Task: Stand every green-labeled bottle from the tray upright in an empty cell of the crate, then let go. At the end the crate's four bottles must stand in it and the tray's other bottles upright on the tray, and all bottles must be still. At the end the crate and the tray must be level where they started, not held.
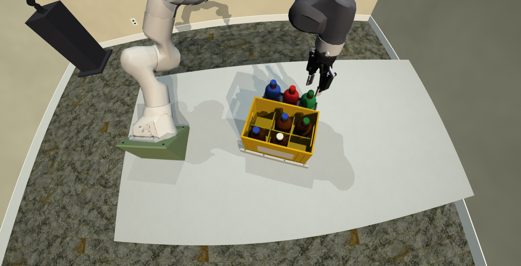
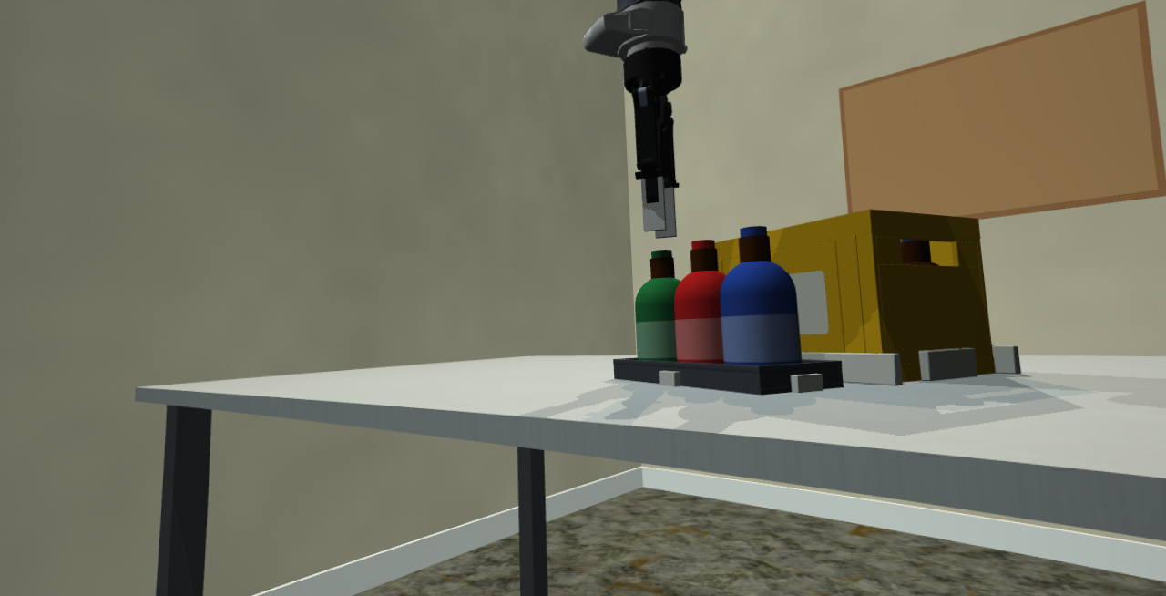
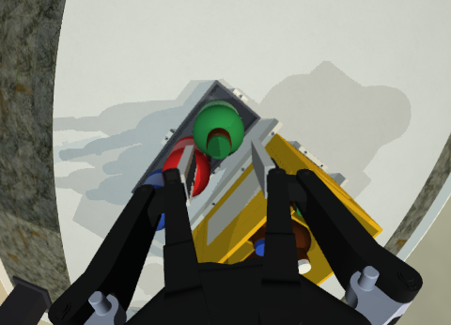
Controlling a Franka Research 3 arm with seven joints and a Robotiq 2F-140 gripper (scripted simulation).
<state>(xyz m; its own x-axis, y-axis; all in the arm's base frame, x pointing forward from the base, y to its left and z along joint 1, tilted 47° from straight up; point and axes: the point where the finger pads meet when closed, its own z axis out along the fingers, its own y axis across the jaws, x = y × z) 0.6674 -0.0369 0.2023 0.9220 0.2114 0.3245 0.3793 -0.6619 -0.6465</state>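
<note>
The green-labeled bottle is 130 mm below my hand. Also, from my hand: blue-labeled bottle 160 mm behind, 70 mm to the left, 130 mm below; then red bottle 80 mm behind, 30 mm to the left, 130 mm below; then dark tray 80 mm behind, 30 mm to the left, 200 mm below.
</note>
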